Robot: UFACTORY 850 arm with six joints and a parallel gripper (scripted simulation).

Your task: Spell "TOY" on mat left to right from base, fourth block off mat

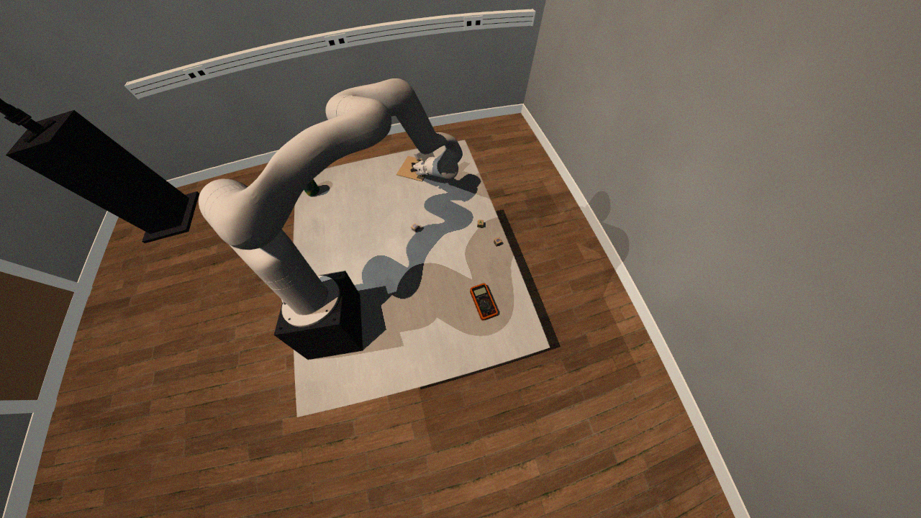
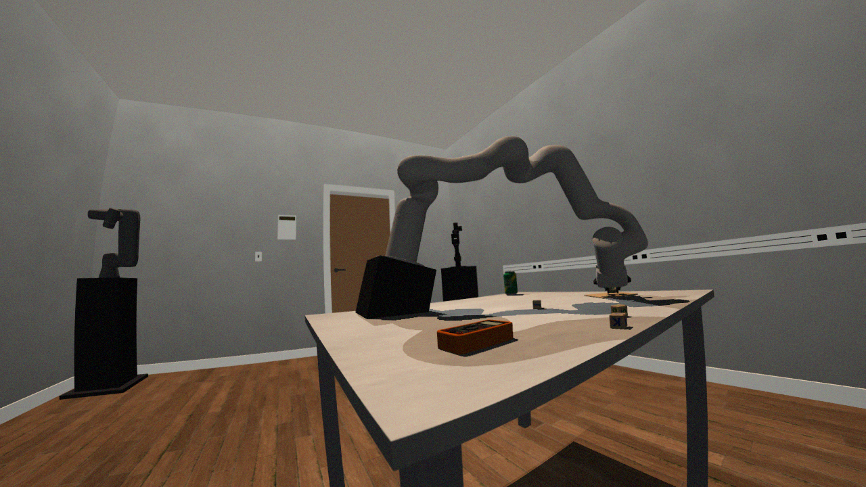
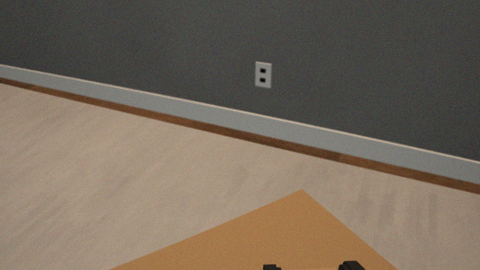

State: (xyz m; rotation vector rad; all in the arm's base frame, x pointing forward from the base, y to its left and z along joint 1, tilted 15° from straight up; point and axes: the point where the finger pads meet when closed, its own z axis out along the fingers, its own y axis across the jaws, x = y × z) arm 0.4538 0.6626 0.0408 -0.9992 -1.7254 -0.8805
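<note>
Now: the block 10 mm to the left of my hand. The rest, counted from my hand: orange multimeter (750 mm to the right, 110 mm ahead, 10 mm below); green soda can (530 mm behind, 30 mm above, 10 mm to the right); tan square mat (30 mm below, 20 mm behind, 10 mm to the left).
</note>
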